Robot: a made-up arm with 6 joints.
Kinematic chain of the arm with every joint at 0, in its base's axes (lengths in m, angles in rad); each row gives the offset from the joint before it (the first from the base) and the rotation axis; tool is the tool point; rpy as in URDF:
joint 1: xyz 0 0 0.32 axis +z
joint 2: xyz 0 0 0 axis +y
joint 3: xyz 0.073 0 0.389 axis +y
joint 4: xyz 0.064 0 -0.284 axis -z
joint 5: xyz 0 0 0 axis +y
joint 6: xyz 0.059 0 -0.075 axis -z
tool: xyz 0 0 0 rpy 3.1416 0 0
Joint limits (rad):
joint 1: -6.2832..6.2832
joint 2: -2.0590..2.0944
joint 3: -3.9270..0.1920
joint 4: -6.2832..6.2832
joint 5: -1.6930..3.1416
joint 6: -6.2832..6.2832
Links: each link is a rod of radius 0.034 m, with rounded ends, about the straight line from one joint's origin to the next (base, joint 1, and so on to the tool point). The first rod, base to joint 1, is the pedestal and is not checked.
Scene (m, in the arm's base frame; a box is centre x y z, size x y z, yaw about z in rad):
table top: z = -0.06
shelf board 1: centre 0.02 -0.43 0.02 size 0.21 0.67 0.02 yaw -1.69
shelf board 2: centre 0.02 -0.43 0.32 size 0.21 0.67 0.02 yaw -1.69
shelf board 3: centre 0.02 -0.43 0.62 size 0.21 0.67 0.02 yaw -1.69
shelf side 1: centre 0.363 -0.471 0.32 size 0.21 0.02 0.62 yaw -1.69
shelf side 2: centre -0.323 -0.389 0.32 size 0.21 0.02 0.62 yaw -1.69
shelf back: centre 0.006 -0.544 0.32 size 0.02 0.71 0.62 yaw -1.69
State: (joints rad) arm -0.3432 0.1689 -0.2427 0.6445 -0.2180 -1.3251
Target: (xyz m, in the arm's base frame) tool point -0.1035 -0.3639 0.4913
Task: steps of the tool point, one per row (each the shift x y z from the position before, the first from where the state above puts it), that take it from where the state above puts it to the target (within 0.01 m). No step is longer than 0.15 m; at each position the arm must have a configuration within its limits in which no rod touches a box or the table.
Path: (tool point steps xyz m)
1: -0.0286 -0.0785 0.0220
2: -0.0549 -0.0701 0.0247
3: -0.0778 -0.0525 0.0273
4: -0.0943 -0.0275 0.0294
5: -0.1018 0.0025 0.0312

